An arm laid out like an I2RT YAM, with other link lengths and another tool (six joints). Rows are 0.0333 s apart.
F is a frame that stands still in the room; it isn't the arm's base.
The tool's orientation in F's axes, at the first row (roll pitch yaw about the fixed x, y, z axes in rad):
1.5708, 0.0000, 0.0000
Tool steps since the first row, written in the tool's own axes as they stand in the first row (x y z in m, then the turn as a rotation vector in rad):
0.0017, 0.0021, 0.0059, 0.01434, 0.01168, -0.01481
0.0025, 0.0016, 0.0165, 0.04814, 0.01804, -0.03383
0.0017, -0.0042, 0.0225, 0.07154, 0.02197, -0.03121
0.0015, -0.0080, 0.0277, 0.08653, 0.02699, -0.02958
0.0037, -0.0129, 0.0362, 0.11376, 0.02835, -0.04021
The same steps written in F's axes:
0.0017, -0.0059, 0.0021, 0.01434, 0.01481, 0.01168
0.0025, -0.0165, 0.0016, 0.04814, 0.03383, 0.01804
0.0017, -0.0225, -0.0042, 0.07154, 0.03121, 0.02197
0.0015, -0.0277, -0.0080, 0.08653, 0.02958, 0.02699
0.0037, -0.0362, -0.0129, 0.11376, 0.04021, 0.02835

